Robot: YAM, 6 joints.
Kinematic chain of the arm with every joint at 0, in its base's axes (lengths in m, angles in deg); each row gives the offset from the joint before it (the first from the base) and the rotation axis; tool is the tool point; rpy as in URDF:
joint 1: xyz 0 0 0.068 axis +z
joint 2: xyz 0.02 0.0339 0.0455 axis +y
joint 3: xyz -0.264 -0.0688 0 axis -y
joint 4: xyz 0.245 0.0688 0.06 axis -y
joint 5: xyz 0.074 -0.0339 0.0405 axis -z
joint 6: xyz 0.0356 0 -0.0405 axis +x
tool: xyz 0 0 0 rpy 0 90 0
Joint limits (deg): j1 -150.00..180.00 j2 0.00..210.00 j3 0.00..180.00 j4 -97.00..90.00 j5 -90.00..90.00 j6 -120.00..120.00
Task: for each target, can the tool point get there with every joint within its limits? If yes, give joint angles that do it. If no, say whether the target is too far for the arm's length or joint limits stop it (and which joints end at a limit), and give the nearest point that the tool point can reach.
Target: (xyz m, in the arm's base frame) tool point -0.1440 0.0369 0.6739
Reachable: yes | joints 152.60 83.31 135.46 0.09 -70.44 83.29
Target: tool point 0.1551 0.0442 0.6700
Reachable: yes | joints 3.62 93.20 136.18 57.71 -74.71 59.83
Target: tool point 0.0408 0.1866 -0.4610
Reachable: no: joint limits stop it (at a limit: joint 2) | nearest point 0.0431 0.1972 -0.3773 | short by 0.084 m
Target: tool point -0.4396 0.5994 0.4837
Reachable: no: too far | nearest point -0.3413 0.4654 0.3986 | short by 0.187 m
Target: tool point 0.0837 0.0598 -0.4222
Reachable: no: joint limits stop it (at a limit: joint 2) | nearest point 0.1023 0.0731 -0.3588 | short by 0.067 m
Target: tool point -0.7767 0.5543 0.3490
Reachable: no: too far | nearest point -0.5102 0.3641 0.2665 | short by 0.338 m
